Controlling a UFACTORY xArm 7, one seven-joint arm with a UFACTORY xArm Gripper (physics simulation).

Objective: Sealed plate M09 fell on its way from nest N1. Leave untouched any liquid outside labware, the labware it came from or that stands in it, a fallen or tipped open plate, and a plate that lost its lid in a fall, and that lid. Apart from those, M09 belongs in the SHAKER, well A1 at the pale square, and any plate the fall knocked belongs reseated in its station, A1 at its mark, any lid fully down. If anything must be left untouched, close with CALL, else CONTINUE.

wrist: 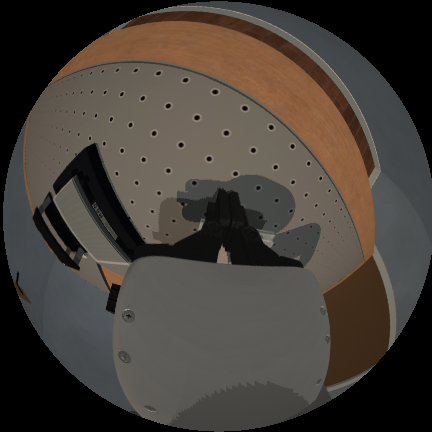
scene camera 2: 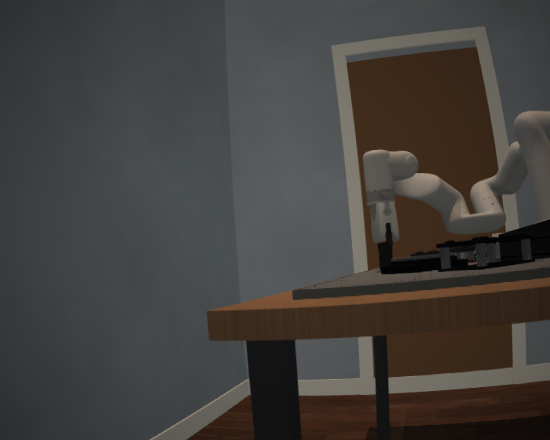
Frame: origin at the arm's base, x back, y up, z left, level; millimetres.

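Seen in the pictures: gripper, fingertip midpoint: [wrist: 223, 203].
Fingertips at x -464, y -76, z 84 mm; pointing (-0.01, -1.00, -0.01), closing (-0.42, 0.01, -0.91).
Observation:
Pixels of each thing's middle, then the offset from my fingertips to it. "spot": a spot on its surface instead. Level surfaces: height alone.
- perforated deck, its level: dy -3 mm
- pale plate-like block, body centre: [wrist: 84, 229] [scene camera 2: 424, 257] dx +111, dy +26, dz +129 mm
- brownish patch, surface spot: [wrist: 169, 227] spot: dx +61, dy -3, dz +27 mm
My gripper [scene camera 2: 384, 270] [wrist: 223, 203] is shut with nothing between its fingers. It points down, its tips low over the perforated deck [scene camera 2: 350, 285] [wrist: 210, 117]. A clear, pale-edged piece [wrist: 268, 237] shows behind the fingers in the wrist view, mostly hidden by them; I cannot tell whether it is a plate or a lid. A pale plate-like block [wrist: 90, 225] with a small label on its near side lies in a black frame at the left; the label is too small to read. M09, the shaker and its pale square cannot be made out.
Low black stations [scene camera 2: 422, 263] with grey posts [scene camera 2: 481, 254] stand right of the gripper in the scene view. In the wrist view, dark shadows and a brownish patch [wrist: 169, 227] lie around the fingers; I cannot tell whether the patch is shadow or liquid. The wooden table edge [wrist: 300, 95] curves beyond.

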